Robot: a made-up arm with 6 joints. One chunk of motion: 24 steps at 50 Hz.
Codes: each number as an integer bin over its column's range. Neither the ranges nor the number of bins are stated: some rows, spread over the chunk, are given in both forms.
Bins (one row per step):
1: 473 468 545 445 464 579
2: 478 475 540 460 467 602
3: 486 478 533 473 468 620
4: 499 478 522 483 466 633
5: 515 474 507 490 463 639
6: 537 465 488 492 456 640
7: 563 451 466 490 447 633
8: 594 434 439 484 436 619
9: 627 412 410 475 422 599
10: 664 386 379 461 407 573
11: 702 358 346 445 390 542
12: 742 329 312 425 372 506
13: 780 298 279 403 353 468
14: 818 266 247 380 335 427
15: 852 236 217 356 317 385
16: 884 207 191 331 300 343
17: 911 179 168 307 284 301
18: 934 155 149 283 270 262
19: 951 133 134 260 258 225
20: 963 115 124 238 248 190
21: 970 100 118 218 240 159
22: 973 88 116 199 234 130
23: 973 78 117 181 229 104
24: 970 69 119 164 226 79
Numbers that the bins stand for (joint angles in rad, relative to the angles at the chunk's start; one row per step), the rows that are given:
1: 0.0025 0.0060 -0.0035 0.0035 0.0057 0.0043
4: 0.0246 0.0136 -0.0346 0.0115 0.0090 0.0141
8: 0.1054 -0.0198 -0.1468 0.0117 -0.0412 0.0115
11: 0.1973 -0.0776 -0.2724 0.0035 -0.1180 -0.0023
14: 0.2960 -0.1476 -0.4062 -0.0101 -0.2100 -0.0231
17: 0.3751 -0.2138 -0.5130 -0.0255 -0.2952 -0.0458
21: 0.4253 -0.2739 -0.5805 -0.0442 -0.3688 -0.0714
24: 0.4253 -0.2975 -0.5792 -0.0555 -0.3922 -0.0858
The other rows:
2: 0.0067 0.0114 -0.0103 0.0067 0.0107 0.0085
3: 0.0135 0.0136 -0.0197 0.0094 0.0123 0.0117
5: 0.0382 0.0106 -0.0549 0.0130 0.0040 0.0151
6: 0.0569 0.0038 -0.0805 0.0134 -0.0077 0.0153
7: 0.0790 -0.0069 -0.1103 0.0130 -0.0228 0.0141
9: 0.1335 -0.0366 -0.1859 0.0098 -0.0646 0.0079
10: 0.1650 -0.0563 -0.2278 0.0069 -0.0896 0.0032
12: 0.2313 -0.0997 -0.3184 -0.0007 -0.1481 -0.0088
13: 0.2637 -0.1233 -0.3630 -0.0053 -0.1799 -0.0157
15: 0.3249 -0.1705 -0.4468 -0.0152 -0.2401 -0.0306
16: 0.3522 -0.1925 -0.4819 -0.0204 -0.2685 -0.0382
18: 0.3947 -0.2321 -0.5386 -0.0305 -0.3186 -0.0528
19: 0.4092 -0.2488 -0.5589 -0.0353 -0.3387 -0.0595
20: 0.4194 -0.2625 -0.5724 -0.0400 -0.3554 -0.0658
22: 0.4279 -0.2831 -0.5832 -0.0482 -0.3788 -0.0766
23: 0.4279 -0.2907 -0.5819 -0.0520 -0.3872 -0.0813

